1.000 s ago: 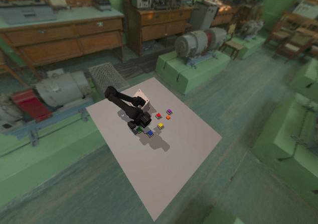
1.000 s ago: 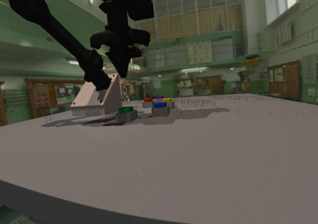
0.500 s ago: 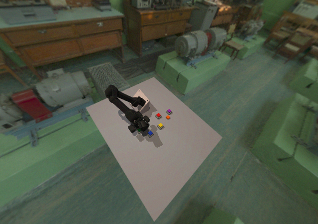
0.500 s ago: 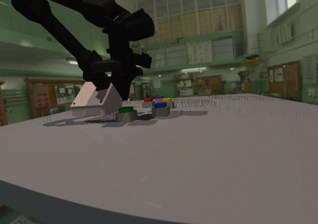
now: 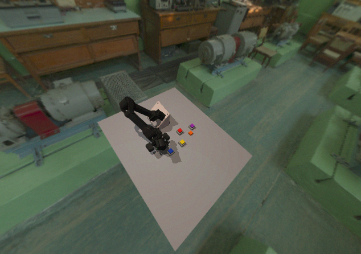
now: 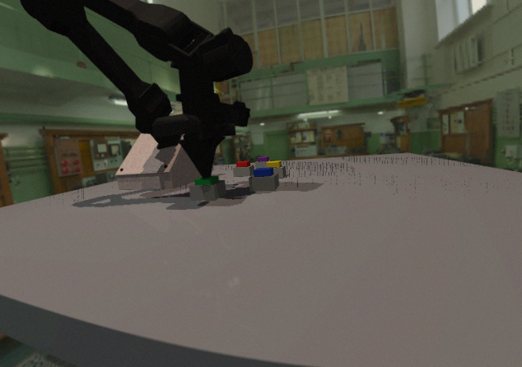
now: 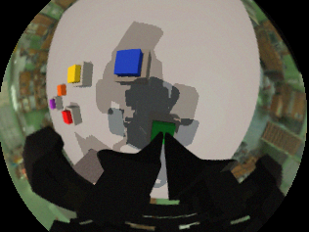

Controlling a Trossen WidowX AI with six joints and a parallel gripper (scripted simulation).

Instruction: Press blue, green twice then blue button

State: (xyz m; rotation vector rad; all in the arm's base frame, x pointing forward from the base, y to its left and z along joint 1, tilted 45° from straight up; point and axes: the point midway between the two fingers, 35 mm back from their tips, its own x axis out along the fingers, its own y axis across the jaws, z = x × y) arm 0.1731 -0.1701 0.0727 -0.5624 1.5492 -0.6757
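The green button is 1 cm below my gripper tip. Round my gripper tip: blue button (9 cm ahead, 6 cm to the left); then yellow button (18 cm to the left, 9 cm ahead); then red button (25 cm to the left).
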